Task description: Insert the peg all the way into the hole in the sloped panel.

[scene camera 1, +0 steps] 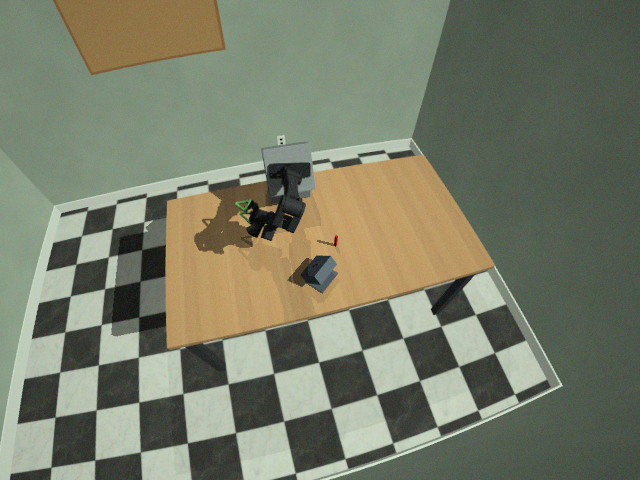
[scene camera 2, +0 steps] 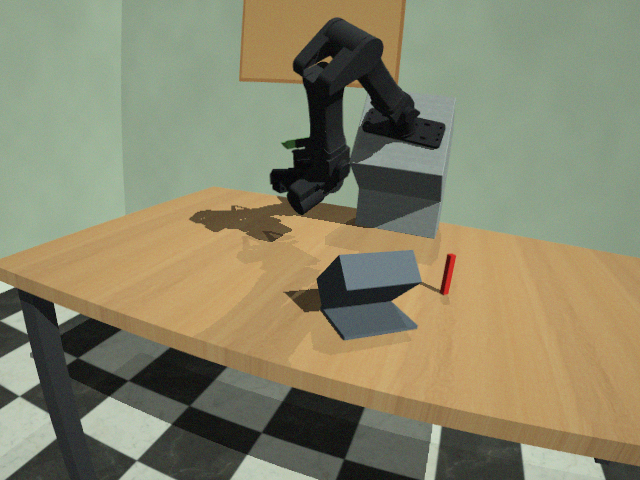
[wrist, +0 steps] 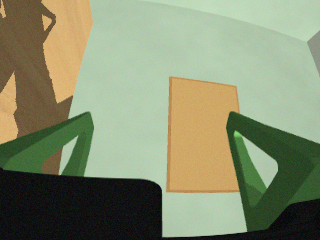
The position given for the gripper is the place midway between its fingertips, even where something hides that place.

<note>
In view: the gripper (wrist: 159,119) and a grey base plate (scene camera 2: 352,322).
</note>
